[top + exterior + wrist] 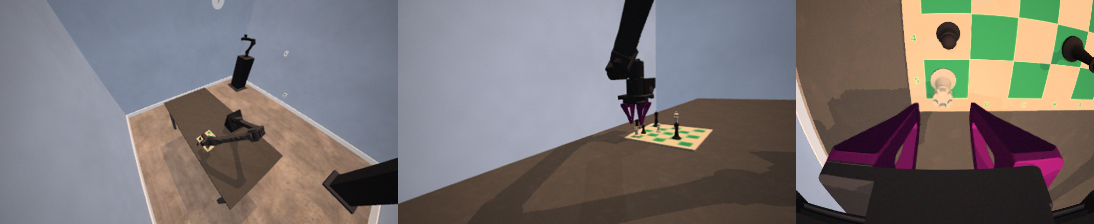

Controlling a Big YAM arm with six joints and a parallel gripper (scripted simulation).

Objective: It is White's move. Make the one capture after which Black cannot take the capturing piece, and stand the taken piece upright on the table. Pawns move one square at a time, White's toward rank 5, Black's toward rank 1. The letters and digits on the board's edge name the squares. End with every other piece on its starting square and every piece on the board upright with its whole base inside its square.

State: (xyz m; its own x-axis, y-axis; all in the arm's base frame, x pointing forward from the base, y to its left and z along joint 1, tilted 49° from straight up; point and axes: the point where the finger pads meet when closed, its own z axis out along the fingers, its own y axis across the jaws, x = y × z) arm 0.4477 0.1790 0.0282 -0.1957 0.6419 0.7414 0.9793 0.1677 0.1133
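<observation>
Right now the white pawn is 2 cm behind my hand, 9 cm to the right of it and 4 cm below it. The rest, counted from my hand: tall white piece (5 cm behind, 16 cm to the right, 2 cm below); then chessboard (6 cm behind, 9 cm to the right, 5 cm below); then tall black piece (3 cm ahead, 15 cm to the right, 2 cm below).
</observation>
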